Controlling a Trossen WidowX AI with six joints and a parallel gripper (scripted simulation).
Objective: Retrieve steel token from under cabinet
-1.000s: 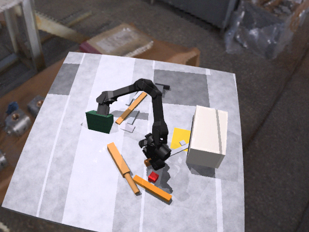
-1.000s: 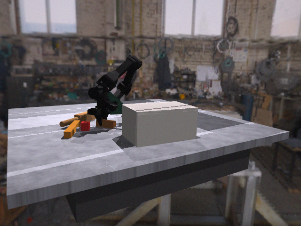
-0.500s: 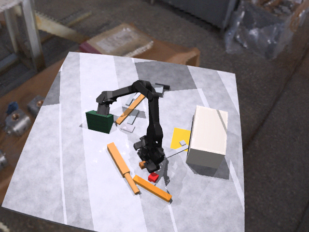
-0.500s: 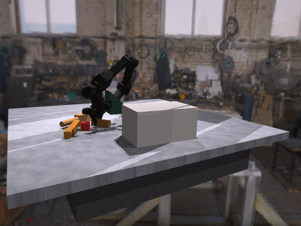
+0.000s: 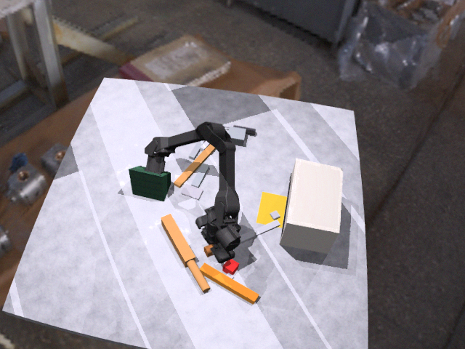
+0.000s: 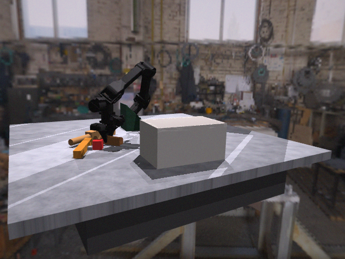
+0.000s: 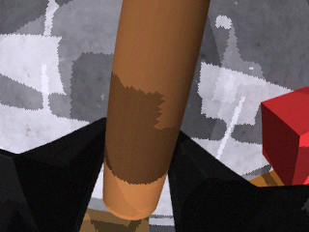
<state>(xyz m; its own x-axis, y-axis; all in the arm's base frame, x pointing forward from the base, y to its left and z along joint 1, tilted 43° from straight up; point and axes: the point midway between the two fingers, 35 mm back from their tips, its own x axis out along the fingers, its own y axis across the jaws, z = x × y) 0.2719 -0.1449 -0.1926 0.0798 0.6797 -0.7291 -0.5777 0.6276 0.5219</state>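
Now: gripper tip 8 cm past the orange paddle, 6 cm to the left of it and 2 cm below it. Also, from my gripper tip: small grey piece: 7 cm ahead, 10 cm to the right; then red cube: 7 cm ahead, 7 cm to the right, 1 cm above; then orange bar: 7 cm ahead, 13 cm to the right, 1 cm above.
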